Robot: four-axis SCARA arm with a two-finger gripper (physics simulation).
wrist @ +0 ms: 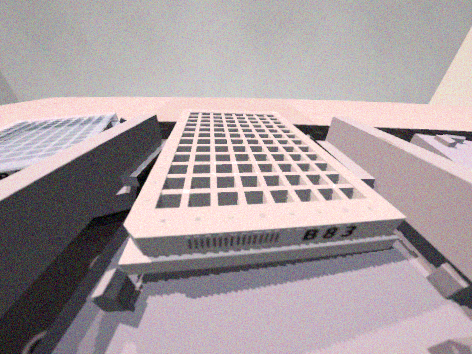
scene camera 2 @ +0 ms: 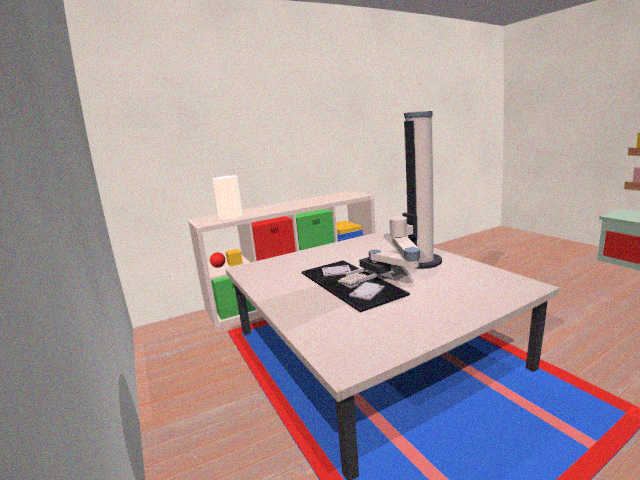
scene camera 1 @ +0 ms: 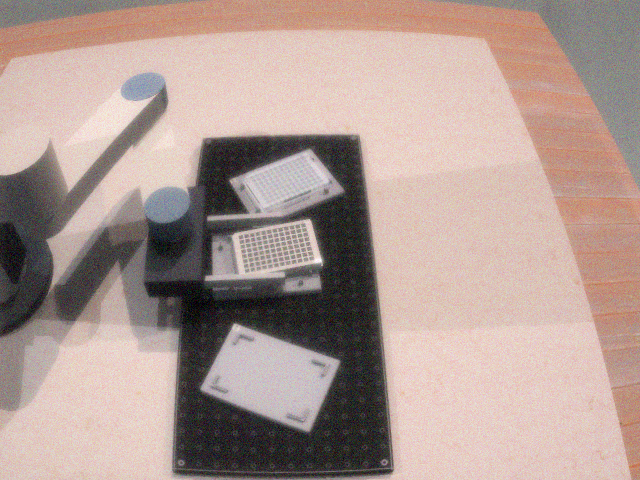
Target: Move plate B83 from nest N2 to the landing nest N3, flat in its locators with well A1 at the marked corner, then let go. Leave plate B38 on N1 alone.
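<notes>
Plate B83 (scene camera 1: 276, 246) (scene camera 2: 355, 279) (wrist: 240, 222) is at nest N2 (scene camera 1: 222, 262) (wrist: 260, 310), turned a little against the nest and the fingers. Its label faces the wrist camera; its near end overhangs the bare nest surface. My gripper (scene camera 1: 284, 246) (wrist: 244, 131) has one finger along each long side of B83, with the pads very near its edges; whether both press on it cannot be told. Landing nest N3 (scene camera 1: 271, 379) (scene camera 2: 367, 290) shows its corner locators and bears no plate. Plate B38 (scene camera 1: 286, 181) (wrist: 55, 140) lies on N1 (scene camera 1: 336, 190).
The nests stand on a black perforated board (scene camera 1: 361, 434) (scene camera 2: 390, 296) on the table (scene camera 1: 465, 387) (scene camera 2: 444, 310). N1 is close beyond one finger, N3 on the other side. The arm's column (scene camera 2: 423, 191) stands behind the board. A shelf unit (scene camera 2: 279, 209) is by the wall.
</notes>
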